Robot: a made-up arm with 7 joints.
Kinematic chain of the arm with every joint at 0, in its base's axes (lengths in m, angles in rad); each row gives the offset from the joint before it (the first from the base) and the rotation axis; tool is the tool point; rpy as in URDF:
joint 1: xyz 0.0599 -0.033 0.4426 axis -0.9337 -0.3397 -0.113
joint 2: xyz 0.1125 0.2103 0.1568 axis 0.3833 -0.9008 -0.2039
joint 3: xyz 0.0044 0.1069 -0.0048 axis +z
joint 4: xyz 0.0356 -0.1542 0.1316 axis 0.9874 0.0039 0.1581
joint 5: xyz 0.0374 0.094 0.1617 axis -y
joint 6: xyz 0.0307 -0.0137 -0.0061 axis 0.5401 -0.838 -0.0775
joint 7: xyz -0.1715 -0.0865 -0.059 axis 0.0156 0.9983 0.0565
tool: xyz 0.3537 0.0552 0.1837 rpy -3.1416 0 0
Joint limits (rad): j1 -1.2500..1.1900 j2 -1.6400..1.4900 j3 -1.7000..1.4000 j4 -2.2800..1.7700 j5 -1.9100..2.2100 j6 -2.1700..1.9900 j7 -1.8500..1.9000
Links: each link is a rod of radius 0.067 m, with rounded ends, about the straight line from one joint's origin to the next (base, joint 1, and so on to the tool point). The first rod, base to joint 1, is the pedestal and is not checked.
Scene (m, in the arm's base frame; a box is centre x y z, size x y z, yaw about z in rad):
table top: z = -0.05
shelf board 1: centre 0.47 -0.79 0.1 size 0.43 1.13 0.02 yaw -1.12
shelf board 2: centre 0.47 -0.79 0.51 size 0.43 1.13 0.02 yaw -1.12
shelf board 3: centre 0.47 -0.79 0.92 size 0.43 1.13 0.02 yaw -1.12
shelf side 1: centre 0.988 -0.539 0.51 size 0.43 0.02 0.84 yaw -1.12
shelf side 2: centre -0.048 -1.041 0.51 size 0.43 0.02 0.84 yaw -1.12
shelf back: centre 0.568 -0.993 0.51 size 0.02 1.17 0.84 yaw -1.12
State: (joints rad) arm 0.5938 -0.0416 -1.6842 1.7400 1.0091 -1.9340 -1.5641
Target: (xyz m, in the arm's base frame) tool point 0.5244 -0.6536 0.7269
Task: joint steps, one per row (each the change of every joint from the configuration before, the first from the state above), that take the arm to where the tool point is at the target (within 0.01 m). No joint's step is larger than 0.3 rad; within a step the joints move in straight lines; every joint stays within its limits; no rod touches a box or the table.
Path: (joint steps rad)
1: -0.2570 -0.0401 0.1608 0.0060 -0.0703 -0.0472 0.2159
2: -0.2570 -0.0402 0.1608 0.0060 -0.0702 -0.0472 0.2160
3: -0.2571 -0.0401 0.1607 0.0060 -0.0703 -0.0472 0.2159
4: -0.2570 -0.0401 0.1608 0.0060 -0.0702 -0.0472 0.2159
5: -0.2570 -0.0401 0.1608 0.0060 -0.0703 -0.0472 0.2159
6: -0.0534 -0.0679 0.0414 0.0000 0.0255 0.0000 -0.2247
7: -0.0535 -0.0678 0.0413 0.0000 0.0254 0.0000 -0.2247
8: -0.0534 -0.0678 0.0414 0.0000 0.0255 0.0000 -0.2247
9: -0.0534 -0.0678 0.0413 0.0000 0.0255 0.0000 -0.2247

